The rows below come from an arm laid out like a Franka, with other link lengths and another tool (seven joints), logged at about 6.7 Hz.
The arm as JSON. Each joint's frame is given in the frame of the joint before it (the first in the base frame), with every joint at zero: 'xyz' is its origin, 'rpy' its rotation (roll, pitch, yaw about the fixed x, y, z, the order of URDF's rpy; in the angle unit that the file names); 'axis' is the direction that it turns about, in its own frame. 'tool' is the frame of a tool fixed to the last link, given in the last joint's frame.
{
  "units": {
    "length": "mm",
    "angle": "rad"
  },
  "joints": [
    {
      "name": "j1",
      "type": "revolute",
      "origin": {
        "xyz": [
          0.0,
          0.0,
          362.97
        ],
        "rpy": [
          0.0,
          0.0,
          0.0
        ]
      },
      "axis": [
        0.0,
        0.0,
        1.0
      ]
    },
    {
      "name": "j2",
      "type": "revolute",
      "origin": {
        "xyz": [
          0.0,
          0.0,
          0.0
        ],
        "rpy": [
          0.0,
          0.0,
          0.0
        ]
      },
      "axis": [
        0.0,
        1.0,
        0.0
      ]
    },
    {
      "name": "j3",
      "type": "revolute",
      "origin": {
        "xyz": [
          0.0,
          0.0,
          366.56
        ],
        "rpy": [
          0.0,
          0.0,
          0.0
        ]
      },
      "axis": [
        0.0,
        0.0,
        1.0
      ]
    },
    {
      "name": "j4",
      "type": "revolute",
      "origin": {
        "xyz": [
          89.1,
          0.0,
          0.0
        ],
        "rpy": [
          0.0,
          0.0,
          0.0
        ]
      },
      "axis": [
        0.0,
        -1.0,
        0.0
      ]
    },
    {
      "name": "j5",
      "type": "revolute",
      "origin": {
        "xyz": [
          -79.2,
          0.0,
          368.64
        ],
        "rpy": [
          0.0,
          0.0,
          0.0
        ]
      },
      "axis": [
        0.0,
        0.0,
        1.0
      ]
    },
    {
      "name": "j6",
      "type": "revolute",
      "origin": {
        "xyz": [
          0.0,
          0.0,
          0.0
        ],
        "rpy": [
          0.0,
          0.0,
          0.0
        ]
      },
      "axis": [
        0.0,
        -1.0,
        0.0
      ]
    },
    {
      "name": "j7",
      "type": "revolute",
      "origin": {
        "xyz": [
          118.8,
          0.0,
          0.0
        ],
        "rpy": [
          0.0,
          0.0,
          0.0
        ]
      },
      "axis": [
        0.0,
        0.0,
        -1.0
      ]
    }
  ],
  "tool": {
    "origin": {
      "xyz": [
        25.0,
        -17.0,
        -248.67
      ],
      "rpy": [
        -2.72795,
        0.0,
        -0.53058
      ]
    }
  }
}
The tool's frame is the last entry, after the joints.
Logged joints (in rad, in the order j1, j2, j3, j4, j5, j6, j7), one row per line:
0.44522 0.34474 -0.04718 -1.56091 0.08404 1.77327 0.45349
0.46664 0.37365 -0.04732 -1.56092 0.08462 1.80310 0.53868
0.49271 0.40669 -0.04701 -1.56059 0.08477 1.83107 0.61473
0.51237 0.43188 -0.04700 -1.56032 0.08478 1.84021 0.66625
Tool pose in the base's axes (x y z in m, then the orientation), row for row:
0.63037 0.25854 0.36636 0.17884 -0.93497 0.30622 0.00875
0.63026 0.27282 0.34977 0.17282 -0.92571 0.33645 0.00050
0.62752 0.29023 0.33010 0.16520 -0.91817 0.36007 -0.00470
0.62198 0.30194 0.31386 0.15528 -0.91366 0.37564 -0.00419
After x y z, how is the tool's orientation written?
As a quaternion, w x y z.
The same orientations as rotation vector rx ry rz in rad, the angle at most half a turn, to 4 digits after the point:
-2.6437 0.8659 0.0247
-2.6261 0.9545 0.0014
-2.6157 1.0258 -0.0134
-2.6172 1.0760 -0.0120

